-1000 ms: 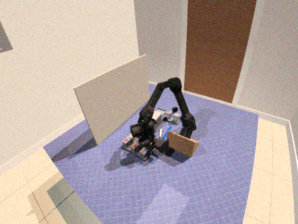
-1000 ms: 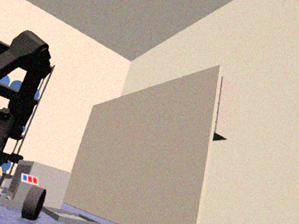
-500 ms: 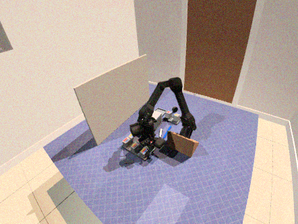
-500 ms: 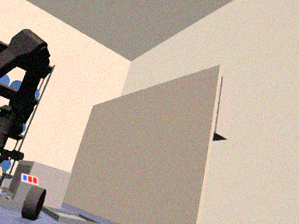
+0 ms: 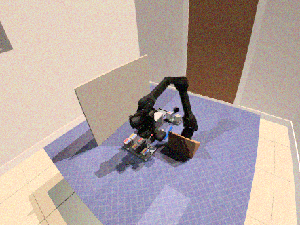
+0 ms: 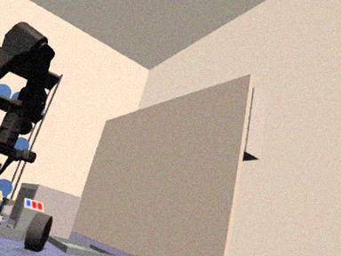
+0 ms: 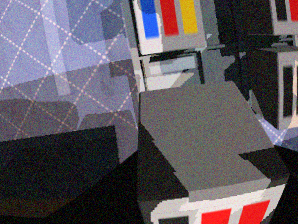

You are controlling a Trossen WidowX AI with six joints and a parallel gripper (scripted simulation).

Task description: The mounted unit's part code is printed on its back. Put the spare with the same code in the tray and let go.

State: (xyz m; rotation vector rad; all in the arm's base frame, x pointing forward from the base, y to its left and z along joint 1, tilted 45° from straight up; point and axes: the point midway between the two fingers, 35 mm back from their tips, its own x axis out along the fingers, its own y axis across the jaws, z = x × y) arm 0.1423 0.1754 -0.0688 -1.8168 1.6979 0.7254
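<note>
My gripper tip is now 340 mm to the left of the flat grey tray, 200 mm short of it and 90 mm above it. Also, from my gripper tip: grey spare block (30 mm above); then beige panel (370 mm ahead, 140 mm to the right, 130 mm above); then grey box (160 mm to the right, 140 mm ahead, 40 mm below).
</note>
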